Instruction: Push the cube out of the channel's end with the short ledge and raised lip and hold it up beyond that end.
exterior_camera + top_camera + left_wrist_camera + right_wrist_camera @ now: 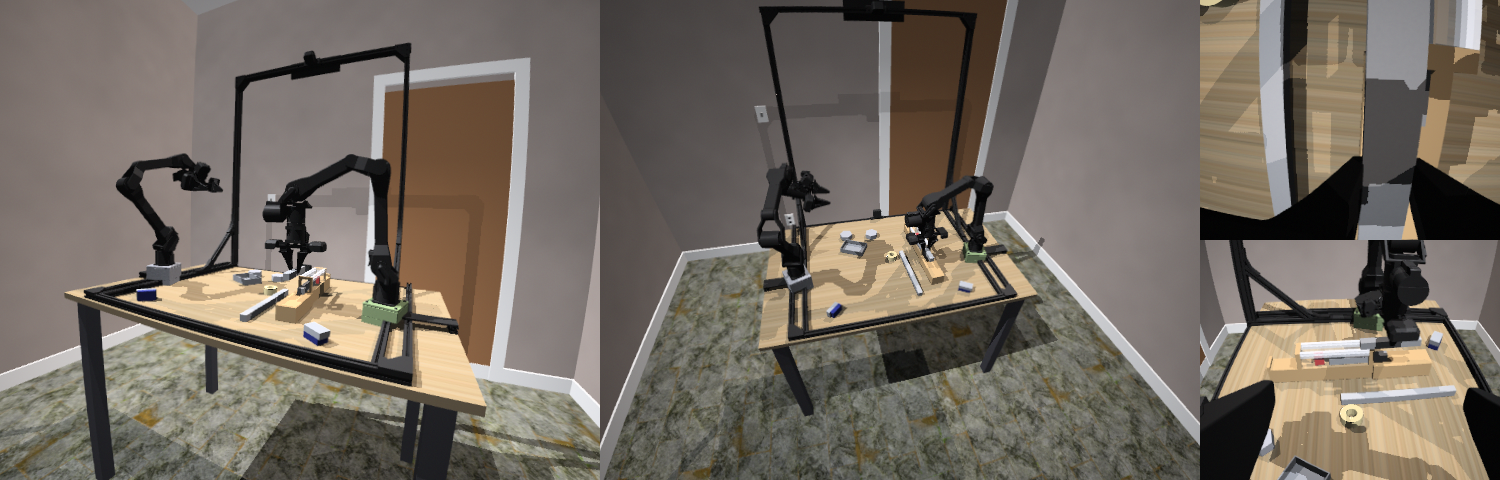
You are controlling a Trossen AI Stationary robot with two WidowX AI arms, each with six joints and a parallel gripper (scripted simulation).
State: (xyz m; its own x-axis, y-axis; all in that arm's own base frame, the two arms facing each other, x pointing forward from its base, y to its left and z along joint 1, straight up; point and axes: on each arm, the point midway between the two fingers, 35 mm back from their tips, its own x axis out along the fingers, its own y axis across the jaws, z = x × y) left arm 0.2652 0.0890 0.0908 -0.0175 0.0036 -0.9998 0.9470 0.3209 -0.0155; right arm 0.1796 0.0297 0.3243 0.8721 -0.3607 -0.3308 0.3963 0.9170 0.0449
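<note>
Now: the long grey rod 140 mm below my left hand, 80 mm to the right of it and 20 mm ahead of it. From my left hand the other things lie so: grey tray: 320 mm to the right, 210 mm behind, 140 mm below; wooden channel: 130 mm behind, 90 mm below, 20 mm to the left; tape roll: 140 mm to the right, 130 mm below, 100 mm behind.
</note>
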